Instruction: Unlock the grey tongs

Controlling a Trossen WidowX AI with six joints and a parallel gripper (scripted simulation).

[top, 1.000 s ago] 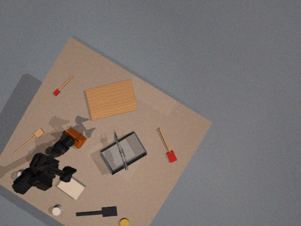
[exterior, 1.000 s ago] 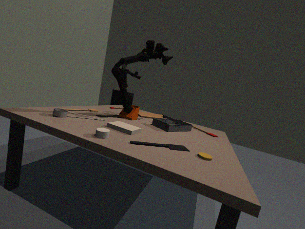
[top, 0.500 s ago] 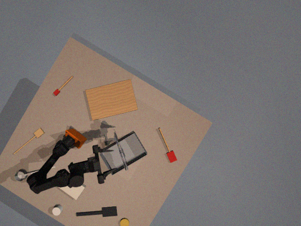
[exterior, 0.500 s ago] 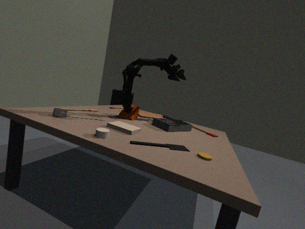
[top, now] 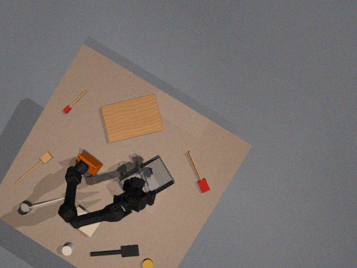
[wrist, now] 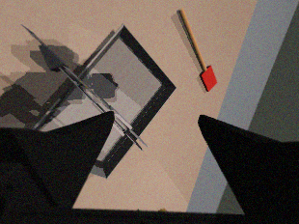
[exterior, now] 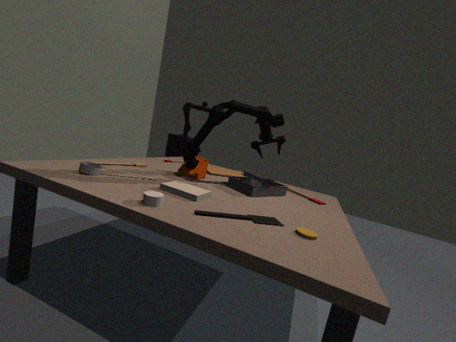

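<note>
Now: gripper tip 180 mm above the roasting tin, 40 mm to the left of it and 20 mm past it. Also, from my gripper tip: black spatula 530 mm to the right, 200 mm below, 120 mm ahead; then white block 500 mm to the right, 190 mm below, 180 mm behind; then wooden board 350 mm behind, 220 mm to the left, 200 mm below.
</note>
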